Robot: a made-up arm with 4 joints.
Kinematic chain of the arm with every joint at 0, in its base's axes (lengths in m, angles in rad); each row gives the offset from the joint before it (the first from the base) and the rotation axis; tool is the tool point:
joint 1: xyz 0 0 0.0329 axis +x
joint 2: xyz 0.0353 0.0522 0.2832 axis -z
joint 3: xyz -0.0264 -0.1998 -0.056 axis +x
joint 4: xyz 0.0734 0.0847 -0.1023 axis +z
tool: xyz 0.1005 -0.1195 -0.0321
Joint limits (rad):
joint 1: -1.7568..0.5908
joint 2: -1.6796..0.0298
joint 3: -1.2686..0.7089
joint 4: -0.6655..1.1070
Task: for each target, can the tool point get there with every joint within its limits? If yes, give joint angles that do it. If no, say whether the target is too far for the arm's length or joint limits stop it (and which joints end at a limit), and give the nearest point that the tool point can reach.
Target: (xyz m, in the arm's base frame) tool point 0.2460 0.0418 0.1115
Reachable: yes | joints -0.8746 -0.6342 0.4223 -0.2205
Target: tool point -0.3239 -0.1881 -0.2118
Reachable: no: joint limits stop it (at a limit: joint 1, joint 2, joint 4) | nearest point 0.0796 -0.2283 -0.0120 | short by 0.452 m
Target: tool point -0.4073 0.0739 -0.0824
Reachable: no: joint limits stop it (at a limit: joint 2, joint 4) | nearest point 0.0371 0.1694 -0.2314 | short by 0.478 m
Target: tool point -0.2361 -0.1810 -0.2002
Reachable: no: joint limits stop it (at a limit: joint 1, joint 2, joint 4) | nearest point 0.0798 -0.2235 -0.0112 | short by 0.371 m
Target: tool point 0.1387 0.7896 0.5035
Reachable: no: too far | nearest point 0.0902 0.3053 0.2792 | short by 0.536 m
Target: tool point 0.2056 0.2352 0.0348
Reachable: yes | joints -0.4690 -1.2649 0.2126 0.6970
